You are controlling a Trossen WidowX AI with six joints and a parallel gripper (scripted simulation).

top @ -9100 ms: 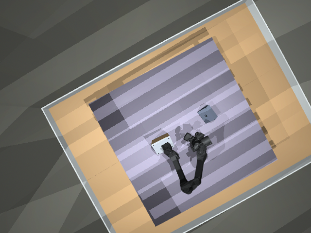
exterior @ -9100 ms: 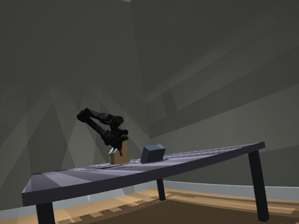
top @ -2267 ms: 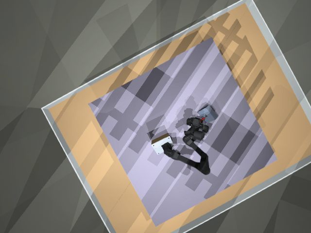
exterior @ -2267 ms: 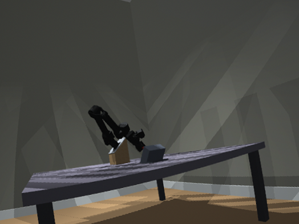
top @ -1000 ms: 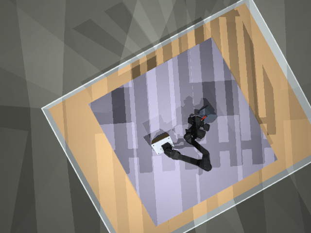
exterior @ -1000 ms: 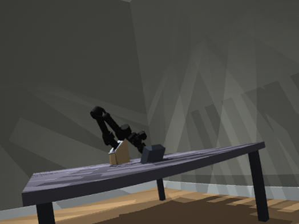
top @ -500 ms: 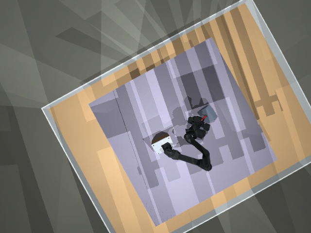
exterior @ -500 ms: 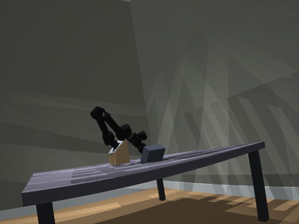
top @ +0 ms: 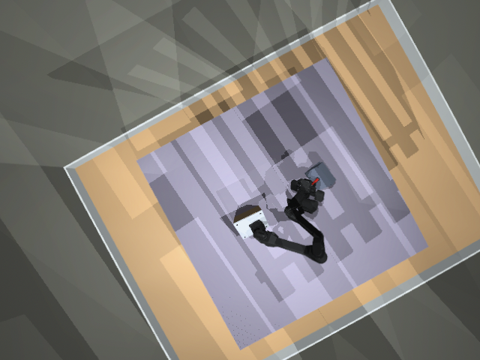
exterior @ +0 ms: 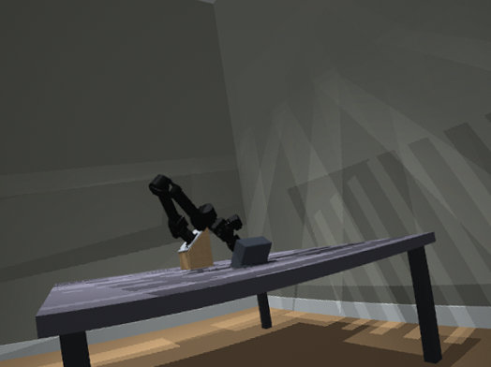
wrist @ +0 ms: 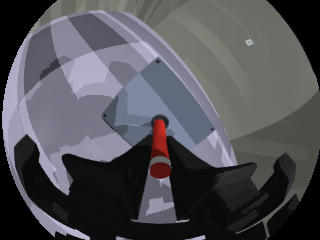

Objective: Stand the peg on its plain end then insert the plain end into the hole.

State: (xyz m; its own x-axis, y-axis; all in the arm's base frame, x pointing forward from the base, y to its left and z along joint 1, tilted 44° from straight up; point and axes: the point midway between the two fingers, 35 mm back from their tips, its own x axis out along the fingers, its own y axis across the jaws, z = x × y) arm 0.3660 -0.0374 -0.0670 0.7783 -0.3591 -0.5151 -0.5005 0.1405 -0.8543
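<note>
The sloped panel is 6 cm ahead of my gripper tip, 1 cm to the left of it and 4 cm below it. The rest, counted from my gripper tip: red peg (2 cm behind, 1 cm above).
</note>
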